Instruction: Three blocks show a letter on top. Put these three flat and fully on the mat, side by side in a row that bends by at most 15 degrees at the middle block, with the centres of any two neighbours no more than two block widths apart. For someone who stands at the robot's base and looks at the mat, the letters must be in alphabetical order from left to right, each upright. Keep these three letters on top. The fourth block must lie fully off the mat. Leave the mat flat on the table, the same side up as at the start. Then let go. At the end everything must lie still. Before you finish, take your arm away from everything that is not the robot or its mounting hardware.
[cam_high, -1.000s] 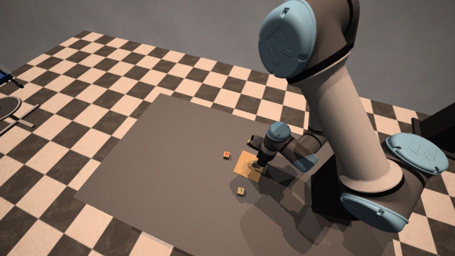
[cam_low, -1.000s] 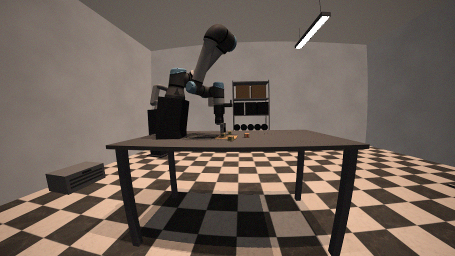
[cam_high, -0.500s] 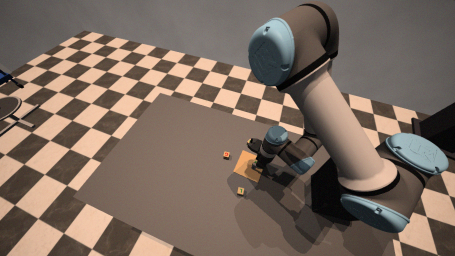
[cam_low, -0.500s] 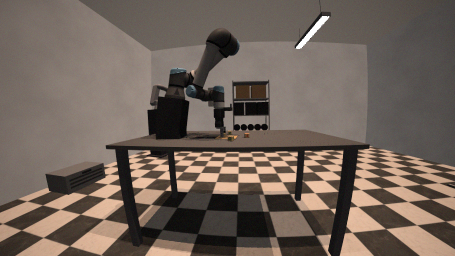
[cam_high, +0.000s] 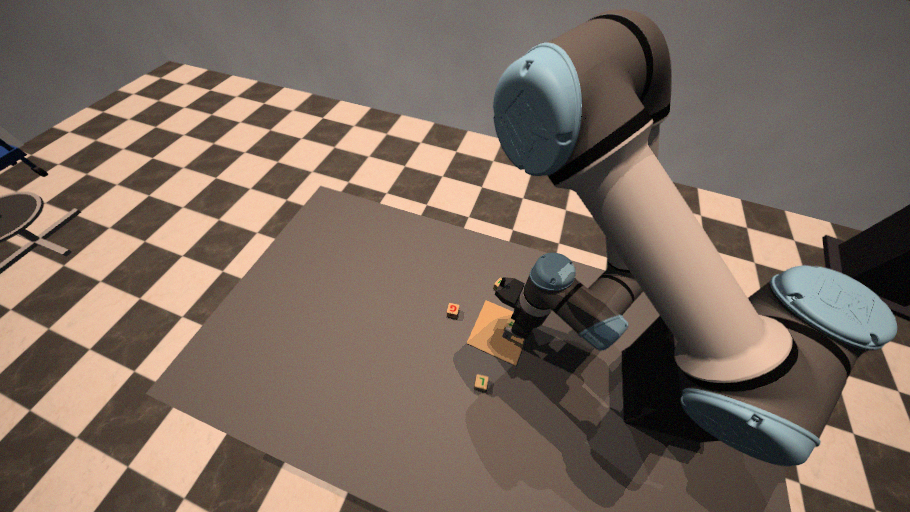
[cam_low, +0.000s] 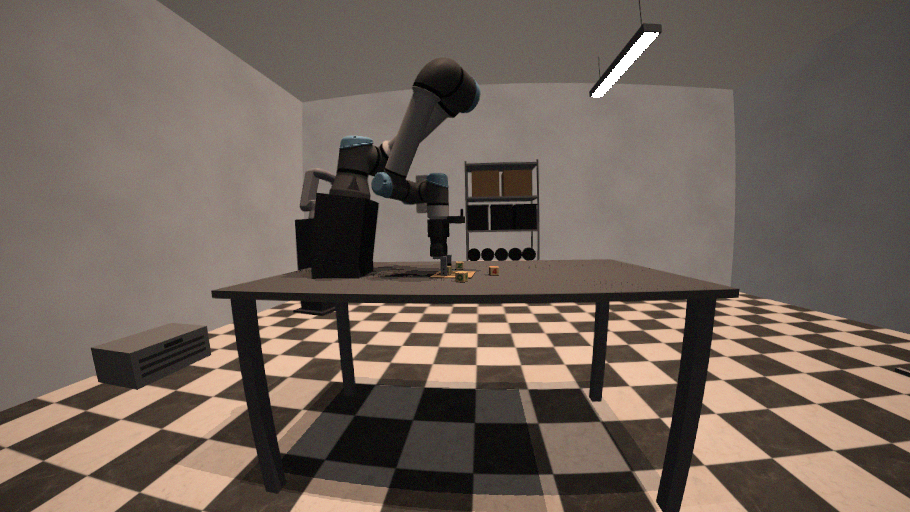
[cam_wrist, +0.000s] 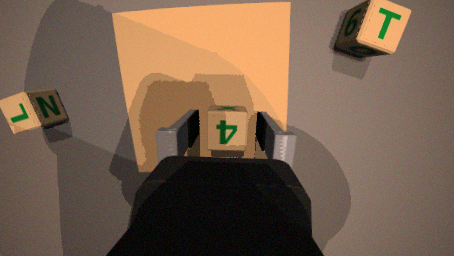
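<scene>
Right now the orange mat is 2 cm ahead of my hand, 2 cm to the left of it and 2 cm below it.
</scene>
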